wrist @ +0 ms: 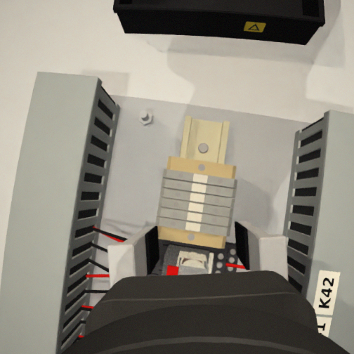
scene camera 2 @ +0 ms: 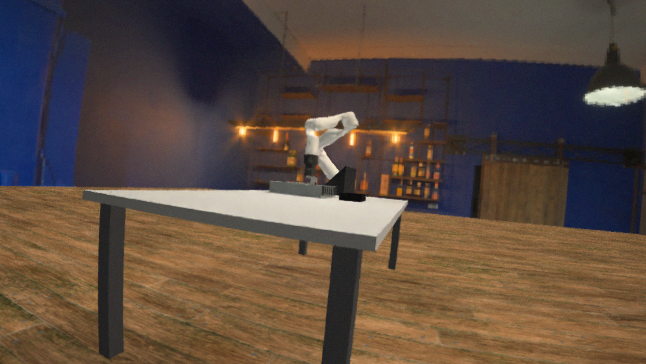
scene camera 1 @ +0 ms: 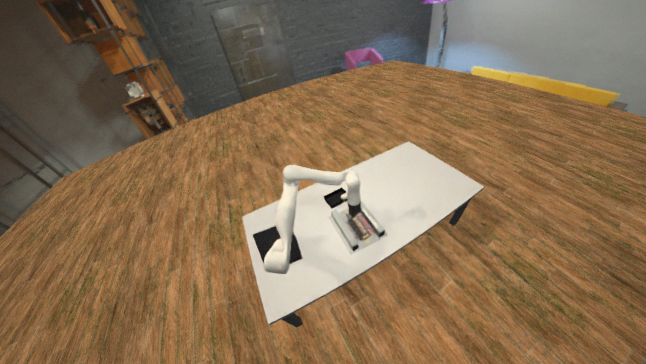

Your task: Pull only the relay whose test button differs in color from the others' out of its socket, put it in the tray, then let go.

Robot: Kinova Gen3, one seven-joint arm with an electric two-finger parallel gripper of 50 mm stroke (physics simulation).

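Pixels of known places: gripper, fingertip midpoint: [scene camera 1: 352,215]; arm's base at its link origin: [scene camera 2: 336,178] [scene camera 1: 281,246].
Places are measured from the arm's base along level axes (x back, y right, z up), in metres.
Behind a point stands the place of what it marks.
Note:
A relay [wrist: 192,262] with a red test button [wrist: 172,271] sits in its dark socket, low in the wrist view, beyond the terminal blocks. The gripper body hides its lower part. Other relays do not show clearly in the wrist view, so their button colors cannot be compared; in scene camera 1 the relay row is small and blurred. My gripper [wrist: 196,240] [scene camera 2: 312,180] @[y 0.028, x -0.494, z -0.070 m] is open and empty, pointing down over the panel, with one finger on each side of the relay. The black tray [wrist: 215,26] [scene camera 1: 327,201] @[y -0.197, x -0.432, z -0.081 m] [scene camera 2: 352,197] @[y -0.203, x -0.593, z -0.091 m] stands beyond the panel's end.
Grey slotted wire ducts [wrist: 52,200] [wrist: 330,210] flank the relay row. Grey terminal blocks [wrist: 175,192] sit on a rail [wrist: 204,132] between the tray and the relay. Red and black wires run from the left duct towards the socket. Labels, one reading K42 [wrist: 326,292], lie on the right duct.

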